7 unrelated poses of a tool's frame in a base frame.
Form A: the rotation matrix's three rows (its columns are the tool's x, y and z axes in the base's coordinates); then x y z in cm. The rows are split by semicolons.
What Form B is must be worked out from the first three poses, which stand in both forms.
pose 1, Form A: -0.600 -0.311 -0.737; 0.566 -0.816 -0.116; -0.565 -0.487 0.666; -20.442 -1.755 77.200
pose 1, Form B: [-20.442 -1.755 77.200 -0.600 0.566 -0.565 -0.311 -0.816 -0.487]
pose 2, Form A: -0.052 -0.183 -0.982; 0.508 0.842 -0.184; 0.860 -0.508 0.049; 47.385 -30.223 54.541
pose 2, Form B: [47.385 -30.223 54.541 -0.052 0.508 0.860 -0.183 0.842 -0.508]
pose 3, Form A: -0.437 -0.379 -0.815; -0.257 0.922 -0.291; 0.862 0.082 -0.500; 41.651 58.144 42.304
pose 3, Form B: [41.651 58.144 42.304 -0.437 -0.257 0.862 -0.379 0.922 0.082]
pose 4, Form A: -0.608 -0.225 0.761; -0.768 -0.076 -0.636; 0.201 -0.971 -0.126; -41.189 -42.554 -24.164
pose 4, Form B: [-41.189 -42.554 -24.164 -0.608 -0.768 0.201 -0.225 -0.076 -0.971]
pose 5, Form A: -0.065 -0.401 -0.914; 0.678 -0.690 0.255; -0.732 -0.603 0.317; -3.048 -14.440 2.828
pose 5, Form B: [-3.048 -14.440 2.828 -0.065 0.678 -0.732 -0.401 -0.690 -0.603]
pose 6, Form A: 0.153 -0.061 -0.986; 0.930 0.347 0.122; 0.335 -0.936 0.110; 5.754 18.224 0.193
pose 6, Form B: [5.754 18.224 0.193 0.153 0.930 0.335 -0.061 0.347 -0.936]
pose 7, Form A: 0.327 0.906 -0.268; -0.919 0.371 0.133; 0.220 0.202 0.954; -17.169 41.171 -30.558
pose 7, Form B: [-17.169 41.171 -30.558 0.327 -0.919 0.220 0.906 0.371 0.202]
